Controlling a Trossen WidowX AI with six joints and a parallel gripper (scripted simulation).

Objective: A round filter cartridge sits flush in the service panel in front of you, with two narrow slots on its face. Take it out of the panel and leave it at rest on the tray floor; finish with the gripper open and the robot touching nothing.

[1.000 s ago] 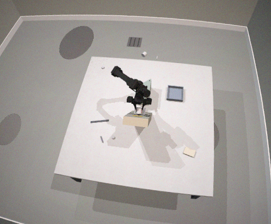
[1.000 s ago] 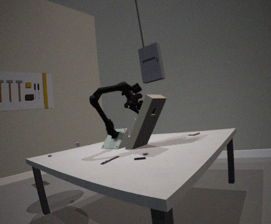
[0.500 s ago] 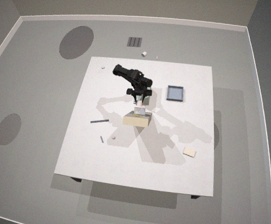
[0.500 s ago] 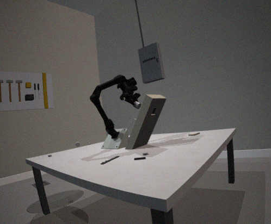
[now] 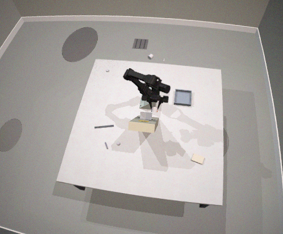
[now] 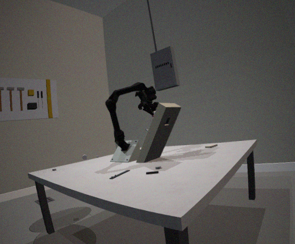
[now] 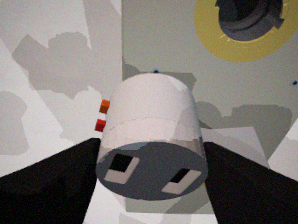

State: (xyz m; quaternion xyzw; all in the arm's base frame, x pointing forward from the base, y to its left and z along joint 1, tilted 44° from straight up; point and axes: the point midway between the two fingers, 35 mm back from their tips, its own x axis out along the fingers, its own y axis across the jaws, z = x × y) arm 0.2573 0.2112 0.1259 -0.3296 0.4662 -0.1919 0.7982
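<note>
Right now the blue-grey tray is 32 cm behind my gripper tip, 30 cm below it and 22 cm to the left of it. Also, from my gripper tip: short dark piece 38 cm to the right, 30 cm below, 21 cm ahead; tan block 37 cm to the left, 30 cm below, 24 cm ahead; round filter cartridge right at my gripper tip.
</note>
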